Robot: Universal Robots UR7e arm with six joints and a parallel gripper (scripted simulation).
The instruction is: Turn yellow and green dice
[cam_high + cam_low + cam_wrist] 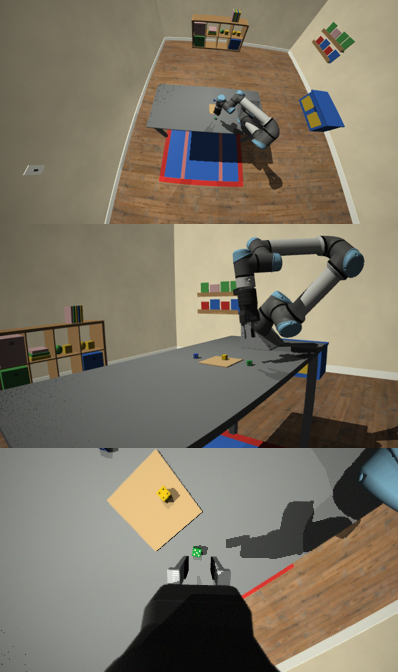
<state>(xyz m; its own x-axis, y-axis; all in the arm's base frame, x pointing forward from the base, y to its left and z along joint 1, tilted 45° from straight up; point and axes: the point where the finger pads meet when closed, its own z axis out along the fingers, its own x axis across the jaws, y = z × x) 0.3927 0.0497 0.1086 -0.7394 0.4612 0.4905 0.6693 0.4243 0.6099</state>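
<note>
The green die is 12 cm below my hand and 1 cm to the left of it. From my hand the other things lie so: yellow die: 12 cm to the right, 11 cm below, 3 cm behind; then tan mat: 13 cm below, 12 cm to the right; then blue die: 26 cm to the right, 12 cm below.
</note>
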